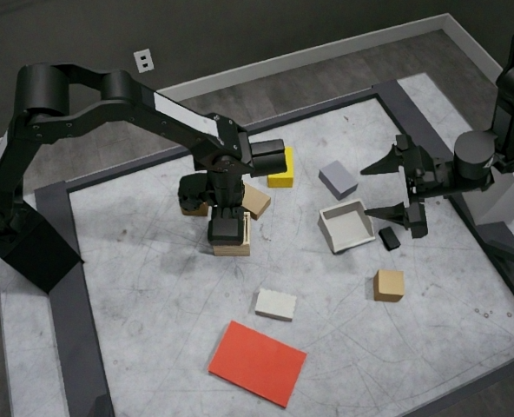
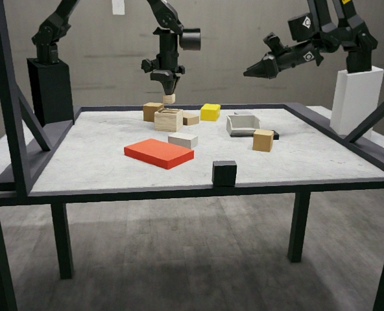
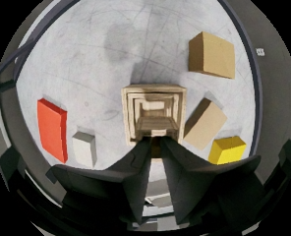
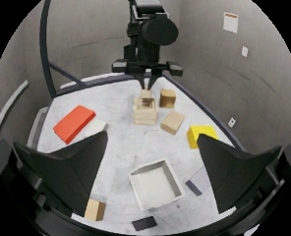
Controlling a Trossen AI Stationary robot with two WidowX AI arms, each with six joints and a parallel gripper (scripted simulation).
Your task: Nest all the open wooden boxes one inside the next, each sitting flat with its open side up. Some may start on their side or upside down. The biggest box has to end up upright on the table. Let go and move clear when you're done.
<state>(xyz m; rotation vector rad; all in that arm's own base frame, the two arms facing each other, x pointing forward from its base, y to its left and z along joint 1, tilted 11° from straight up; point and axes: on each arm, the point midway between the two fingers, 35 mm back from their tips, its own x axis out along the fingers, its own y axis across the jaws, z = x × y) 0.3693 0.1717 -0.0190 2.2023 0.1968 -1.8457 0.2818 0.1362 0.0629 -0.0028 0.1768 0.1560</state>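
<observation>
The tan block is 12 cm below my left hand, 9 cm ahead of it and 5 cm to the right of it. The rest, counted from my left hand: red slab (27 cm behind, 13 cm below, 1 cm to the right); then white block (16 cm behind, 12 cm below, 7 cm to the right); then white tray (25 cm to the right, 11 cm below, 2 cm behind).
</observation>
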